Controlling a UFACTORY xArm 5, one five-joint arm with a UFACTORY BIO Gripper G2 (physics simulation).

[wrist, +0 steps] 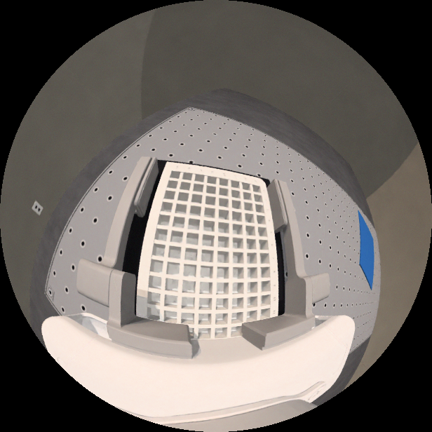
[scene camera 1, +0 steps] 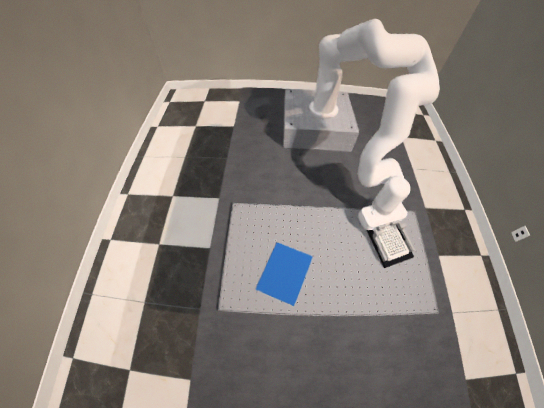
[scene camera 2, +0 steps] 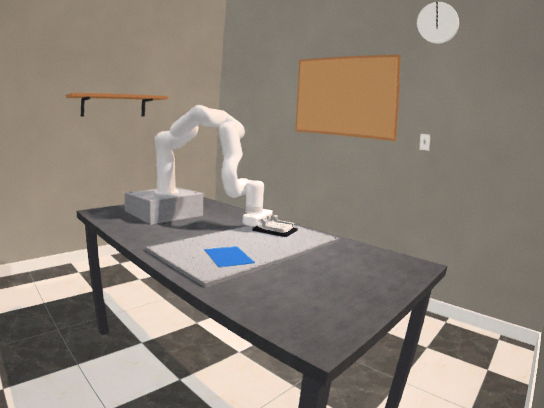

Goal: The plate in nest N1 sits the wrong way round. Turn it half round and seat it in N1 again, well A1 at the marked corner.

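Observation:
The white plate (scene camera 1: 393, 243) (scene camera 2: 278, 228) (wrist: 210, 240) with its grid of square wells lies flat in the black nest (scene camera 1: 398, 262) (scene camera 2: 274, 232) (wrist: 132, 250) at the right side of the perforated board. My gripper (scene camera 1: 396, 248) (scene camera 2: 281, 224) (wrist: 212, 196) is low over it, one finger along each long side. The fingers are partly closed but open: in the wrist view a narrow dark gap shows between the left finger pad and the plate, and the right pad is very close to the plate's edge. The marked corner and well A1 cannot be made out.
The grey perforated board (scene camera 1: 345, 295) (scene camera 2: 170, 250) (wrist: 115, 175) lies on the dark table (scene camera 1: 320, 355) (scene camera 2: 320, 300). A flat blue rectangle (scene camera 1: 285, 273) (scene camera 2: 229, 256) (wrist: 367, 250) lies on the board, well apart from the nest. The arm's grey base block (scene camera 1: 320, 138) (scene camera 2: 172, 207) stands at the back.

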